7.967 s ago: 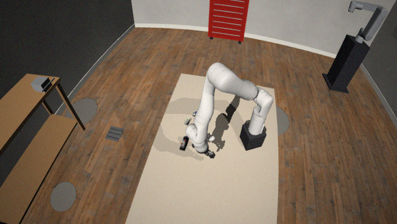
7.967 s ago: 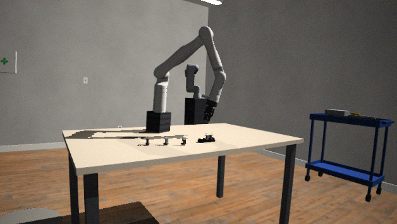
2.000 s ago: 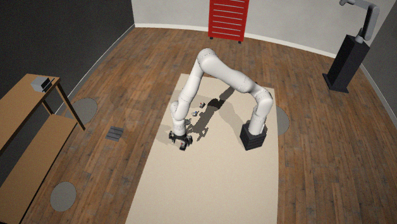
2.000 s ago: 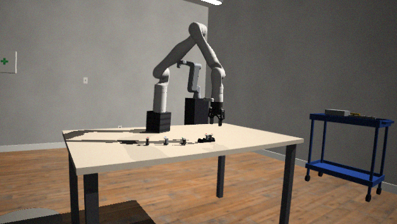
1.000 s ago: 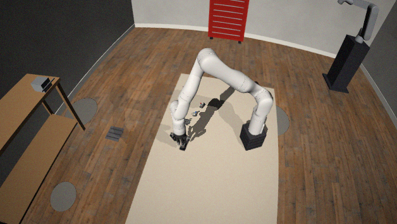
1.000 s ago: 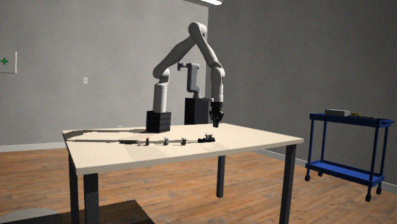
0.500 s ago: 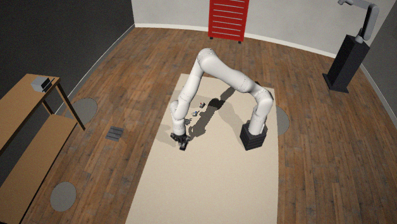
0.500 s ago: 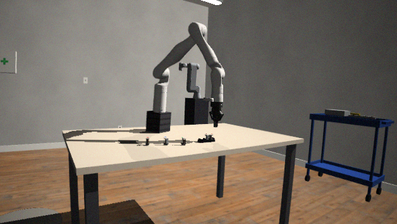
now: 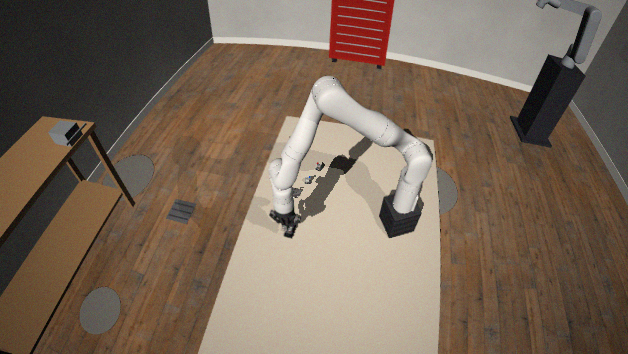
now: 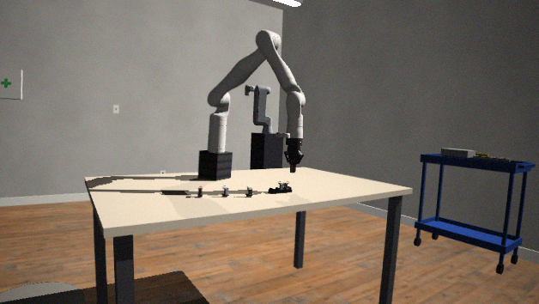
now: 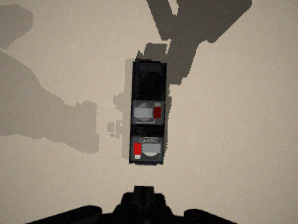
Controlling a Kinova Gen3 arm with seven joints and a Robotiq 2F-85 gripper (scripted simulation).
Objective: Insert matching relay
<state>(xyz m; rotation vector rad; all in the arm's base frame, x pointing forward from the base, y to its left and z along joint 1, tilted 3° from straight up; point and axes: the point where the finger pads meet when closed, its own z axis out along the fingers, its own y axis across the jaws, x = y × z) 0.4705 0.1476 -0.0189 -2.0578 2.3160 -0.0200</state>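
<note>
My gripper is now 320 mm to the left of the relay, 80 mm above it and 40 mm past it.
</note>
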